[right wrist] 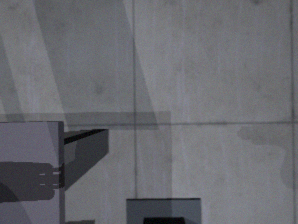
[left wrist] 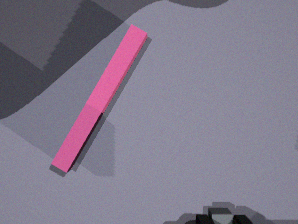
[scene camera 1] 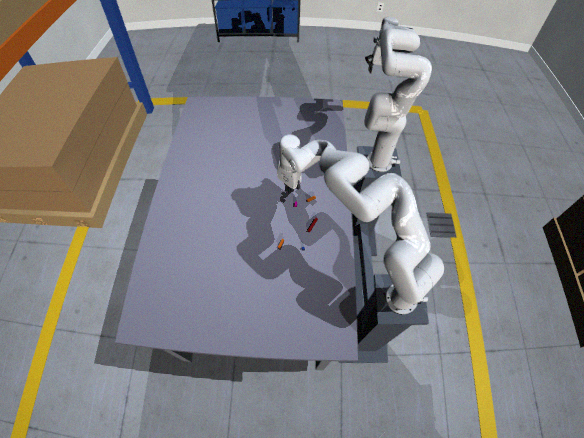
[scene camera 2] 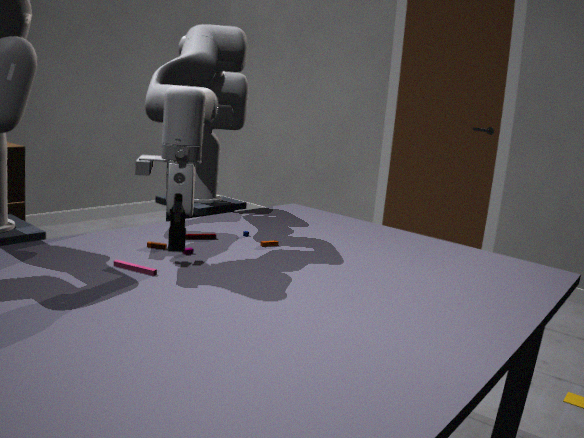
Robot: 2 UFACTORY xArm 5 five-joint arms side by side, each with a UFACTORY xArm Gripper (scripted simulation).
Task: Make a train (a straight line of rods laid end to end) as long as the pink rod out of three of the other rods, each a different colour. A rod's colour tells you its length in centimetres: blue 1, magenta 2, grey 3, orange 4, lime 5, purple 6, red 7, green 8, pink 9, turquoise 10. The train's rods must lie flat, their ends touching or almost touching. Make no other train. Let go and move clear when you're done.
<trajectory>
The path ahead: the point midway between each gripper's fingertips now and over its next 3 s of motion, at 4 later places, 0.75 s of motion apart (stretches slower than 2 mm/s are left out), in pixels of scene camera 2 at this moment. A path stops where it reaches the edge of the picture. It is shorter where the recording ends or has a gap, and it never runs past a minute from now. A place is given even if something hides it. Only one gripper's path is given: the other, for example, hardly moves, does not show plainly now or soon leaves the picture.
My left gripper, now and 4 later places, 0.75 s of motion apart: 176, 249; 179, 209; 200, 203; 202, 206; 200, 240
</trajectory>
